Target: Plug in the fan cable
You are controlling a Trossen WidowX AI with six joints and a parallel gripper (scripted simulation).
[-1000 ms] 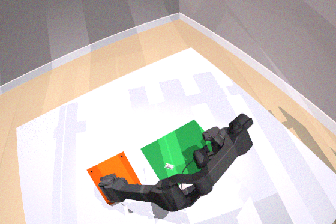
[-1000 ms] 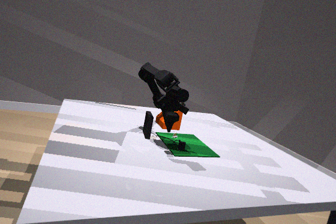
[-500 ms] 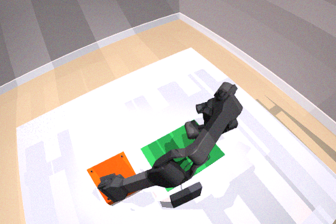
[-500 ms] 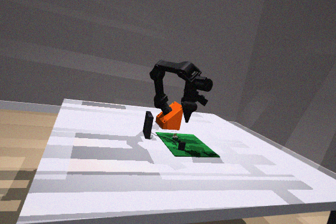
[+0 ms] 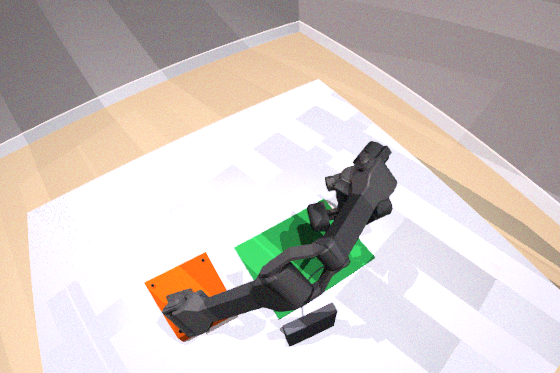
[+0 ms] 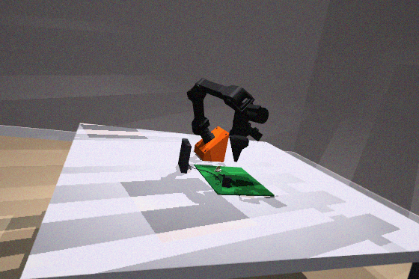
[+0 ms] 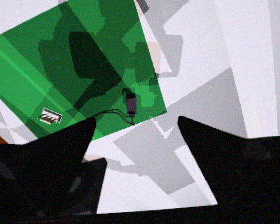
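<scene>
My gripper tip is 100 mm above the dark plug, 10 mm to the left of it and 10 mm past it. Also, from my gripper tip: dark fan block: 180 mm behind, 150 mm to the right, 60 mm below; then green board: 140 mm below, 100 mm behind, 40 mm to the left.
</scene>
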